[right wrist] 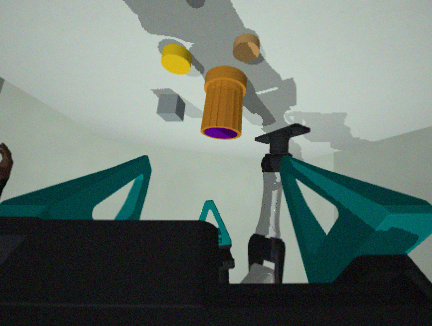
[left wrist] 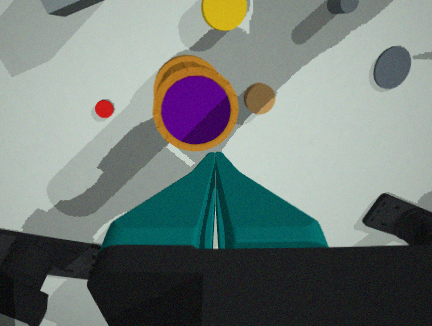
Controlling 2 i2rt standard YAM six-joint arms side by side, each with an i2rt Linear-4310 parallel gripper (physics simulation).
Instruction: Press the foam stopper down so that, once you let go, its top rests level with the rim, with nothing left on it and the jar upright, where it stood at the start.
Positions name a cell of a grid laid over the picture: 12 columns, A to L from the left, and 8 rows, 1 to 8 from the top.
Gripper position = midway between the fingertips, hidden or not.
left gripper: right wrist F5; left wrist F5
right gripper: right wrist F4; not seen in the left wrist view (out of frame)
grey disc: left wrist K2; not seen in the right wrist view (out of frame)
